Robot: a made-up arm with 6 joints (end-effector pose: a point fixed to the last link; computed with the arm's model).
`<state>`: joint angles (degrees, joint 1 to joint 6).
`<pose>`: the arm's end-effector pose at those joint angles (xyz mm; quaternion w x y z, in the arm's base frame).
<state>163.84 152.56 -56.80 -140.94 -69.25 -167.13</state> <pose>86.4 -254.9 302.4 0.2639 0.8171 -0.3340 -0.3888</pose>
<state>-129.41 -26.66 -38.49 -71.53 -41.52 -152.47</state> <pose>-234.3 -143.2 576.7 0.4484 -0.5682 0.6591 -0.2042</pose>
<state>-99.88 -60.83 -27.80 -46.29 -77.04 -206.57</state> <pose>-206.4 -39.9 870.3 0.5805 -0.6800 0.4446 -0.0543</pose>
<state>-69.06 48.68 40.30 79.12 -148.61 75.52</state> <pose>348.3 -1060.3 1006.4 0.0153 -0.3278 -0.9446 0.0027</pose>
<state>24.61 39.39 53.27 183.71 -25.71 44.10</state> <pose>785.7 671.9 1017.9 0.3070 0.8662 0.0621 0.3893</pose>
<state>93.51 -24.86 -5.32 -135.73 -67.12 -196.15</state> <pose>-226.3 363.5 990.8 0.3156 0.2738 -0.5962 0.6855</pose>
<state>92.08 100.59 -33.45 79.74 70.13 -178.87</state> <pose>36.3 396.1 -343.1 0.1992 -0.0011 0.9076 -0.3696</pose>
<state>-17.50 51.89 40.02 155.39 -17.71 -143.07</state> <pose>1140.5 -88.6 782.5 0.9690 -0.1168 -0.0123 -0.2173</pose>
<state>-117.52 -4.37 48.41 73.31 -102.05 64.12</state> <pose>-120.4 -54.3 1680.2 0.0143 0.2488 0.7326 -0.6334</pose>
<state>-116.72 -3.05 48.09 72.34 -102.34 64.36</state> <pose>-139.0 -84.4 1675.7 0.0296 0.2483 0.7430 -0.6208</pose>
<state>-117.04 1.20 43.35 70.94 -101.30 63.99</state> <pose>-212.0 -211.2 1640.1 0.0465 0.2631 0.7821 -0.5629</pose>
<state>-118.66 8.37 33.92 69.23 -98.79 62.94</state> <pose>-340.9 -413.5 1528.1 0.0687 0.2944 0.8385 -0.4533</pose>
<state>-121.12 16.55 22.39 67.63 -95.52 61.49</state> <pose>-484.4 -593.0 1329.7 0.0988 0.3332 0.8819 -0.3186</pose>
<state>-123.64 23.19 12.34 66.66 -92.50 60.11</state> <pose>-589.3 -682.4 1123.2 0.1288 0.3662 0.8988 -0.2035</pose>
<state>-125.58 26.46 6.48 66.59 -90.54 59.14</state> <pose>-639.6 -699.9 1003.5 0.1445 0.3847 0.9004 -0.1429</pose>
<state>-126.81 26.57 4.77 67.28 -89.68 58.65</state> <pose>-653.4 -689.8 983.2 0.1424 0.3897 0.8999 -0.1340</pose>
